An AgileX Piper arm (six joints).
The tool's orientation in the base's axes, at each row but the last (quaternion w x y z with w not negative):
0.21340, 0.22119, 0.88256, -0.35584
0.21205, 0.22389, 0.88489, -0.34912
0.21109, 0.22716, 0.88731, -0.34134
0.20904, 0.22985, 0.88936, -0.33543
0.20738, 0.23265, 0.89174, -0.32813
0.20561, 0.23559, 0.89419, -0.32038
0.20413, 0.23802, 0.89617, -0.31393
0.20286, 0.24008, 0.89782, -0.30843
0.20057, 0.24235, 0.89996, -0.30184
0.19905, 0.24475, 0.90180, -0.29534
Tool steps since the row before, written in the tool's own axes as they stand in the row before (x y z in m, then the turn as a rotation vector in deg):
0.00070, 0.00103, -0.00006, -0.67, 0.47, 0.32
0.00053, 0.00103, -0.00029, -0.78, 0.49, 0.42
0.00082, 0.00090, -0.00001, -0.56, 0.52, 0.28
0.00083, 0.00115, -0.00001, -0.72, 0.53, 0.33
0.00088, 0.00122, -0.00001, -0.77, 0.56, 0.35
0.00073, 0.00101, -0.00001, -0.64, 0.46, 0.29
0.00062, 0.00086, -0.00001, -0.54, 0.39, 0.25
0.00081, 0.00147, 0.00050, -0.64, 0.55, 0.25
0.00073, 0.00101, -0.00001, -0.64, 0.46, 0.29
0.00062, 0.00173, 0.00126, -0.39, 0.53, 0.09
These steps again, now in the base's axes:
-0.00002, 0.00088, -0.00088, 0.87, -0.09, -0.10
0.00007, 0.00101, -0.00063, 0.99, -0.17, -0.12
-0.00017, 0.00082, -0.00089, 0.80, 0.00, -0.16
-0.00004, 0.00100, -0.00101, 0.94, -0.07, -0.11
-0.00004, 0.00108, -0.00105, 1.01, -0.07, -0.12
-0.00003, 0.00091, -0.00085, 0.83, -0.07, -0.09
-0.00002, 0.00078, -0.00071, 0.70, -0.06, -0.08
0.00028, 0.00094, -0.00145, 0.87, 0.02, -0.10
-0.00002, 0.00094, -0.00081, 0.83, -0.07, -0.09
0.00074, 0.00063, -0.00201, 0.63, 0.19, -0.10

